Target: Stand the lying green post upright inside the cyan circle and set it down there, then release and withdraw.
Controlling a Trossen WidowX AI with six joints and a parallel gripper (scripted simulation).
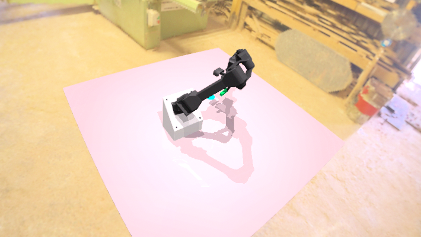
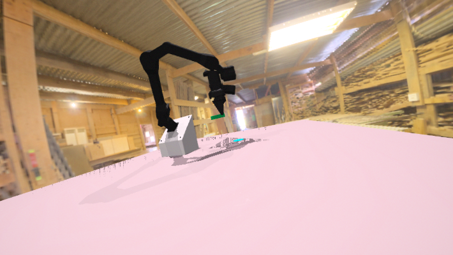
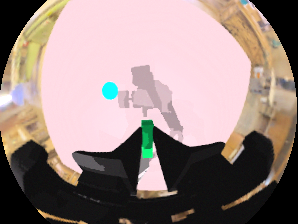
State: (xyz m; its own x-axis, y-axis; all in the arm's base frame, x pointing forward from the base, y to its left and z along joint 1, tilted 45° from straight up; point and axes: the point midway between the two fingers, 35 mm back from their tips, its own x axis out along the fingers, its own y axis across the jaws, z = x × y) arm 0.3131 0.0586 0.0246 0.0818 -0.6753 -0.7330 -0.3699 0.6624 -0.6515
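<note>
Right now my gripper tip is 15 cm above the cyan circle and 13 cm to the right of it. From my gripper tip the other things lie so: green post: 2 cm behind, 1 cm to the right.
</note>
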